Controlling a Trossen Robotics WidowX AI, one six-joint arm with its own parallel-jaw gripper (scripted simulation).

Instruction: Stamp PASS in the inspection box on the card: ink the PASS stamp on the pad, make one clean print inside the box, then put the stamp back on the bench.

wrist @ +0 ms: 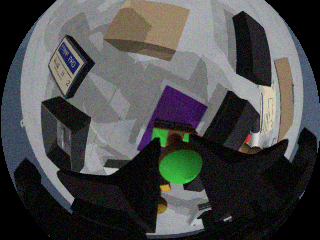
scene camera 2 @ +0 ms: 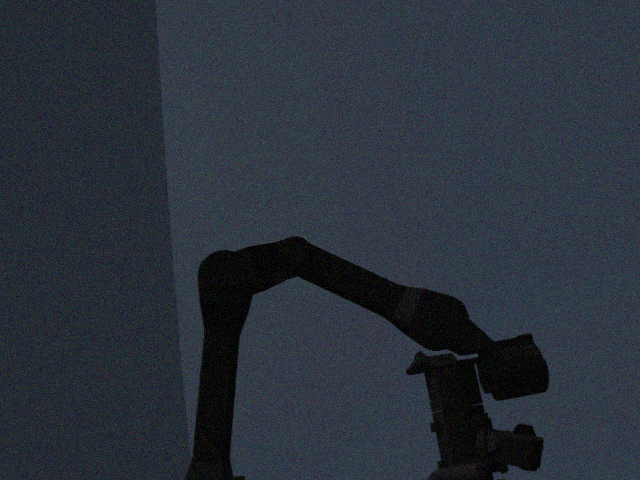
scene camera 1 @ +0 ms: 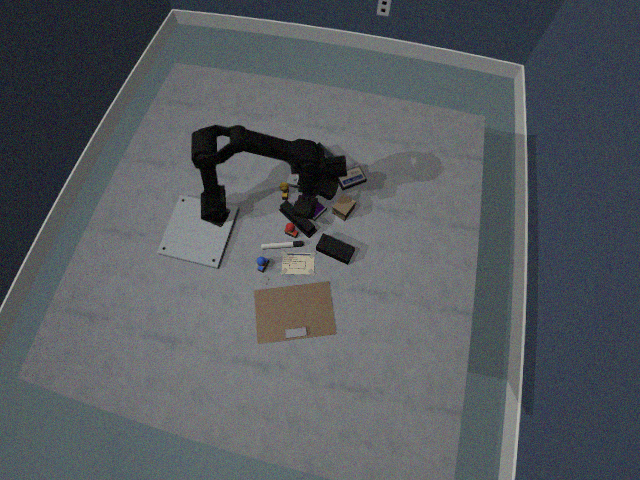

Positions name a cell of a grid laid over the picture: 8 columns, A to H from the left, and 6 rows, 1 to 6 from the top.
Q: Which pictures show the brown board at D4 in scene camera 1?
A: The wrist view and scene camera 1 only.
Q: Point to a blue-and-white box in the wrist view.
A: B2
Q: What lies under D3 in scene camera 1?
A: My gripper.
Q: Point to a brown board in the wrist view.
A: At H3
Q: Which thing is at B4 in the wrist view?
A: A black tray.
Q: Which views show the green-knobbed stamp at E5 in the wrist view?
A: The wrist view only.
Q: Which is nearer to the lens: the green-knobbed stamp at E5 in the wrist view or the long black bar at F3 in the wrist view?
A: The green-knobbed stamp.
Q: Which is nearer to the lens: the green-knobbed stamp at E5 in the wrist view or the black box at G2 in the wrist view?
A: The green-knobbed stamp.
